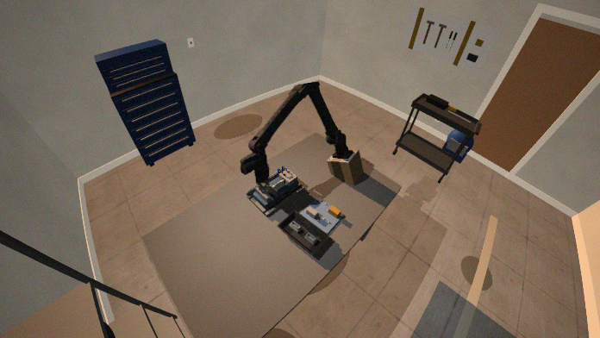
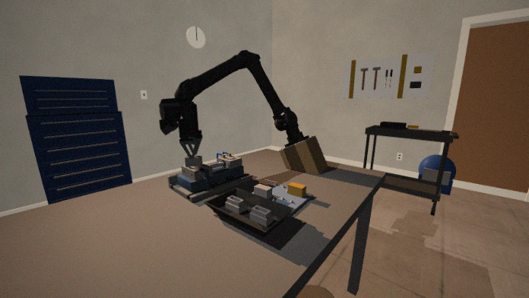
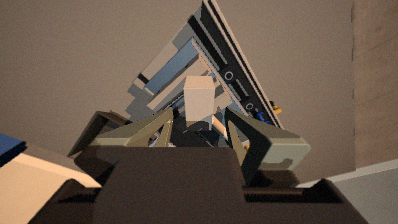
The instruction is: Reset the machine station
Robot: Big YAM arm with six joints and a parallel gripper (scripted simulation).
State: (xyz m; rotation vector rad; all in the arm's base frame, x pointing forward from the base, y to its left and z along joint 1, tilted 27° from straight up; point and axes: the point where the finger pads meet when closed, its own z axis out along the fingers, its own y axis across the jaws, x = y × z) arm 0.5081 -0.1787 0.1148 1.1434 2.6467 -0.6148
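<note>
The vise is 100 mm below my hand, 70 mm behind it and 30 mm to the left of it. Round my hand: yellow brass blank (370 mm to the left, 170 mm behind, 110 mm below).
</note>
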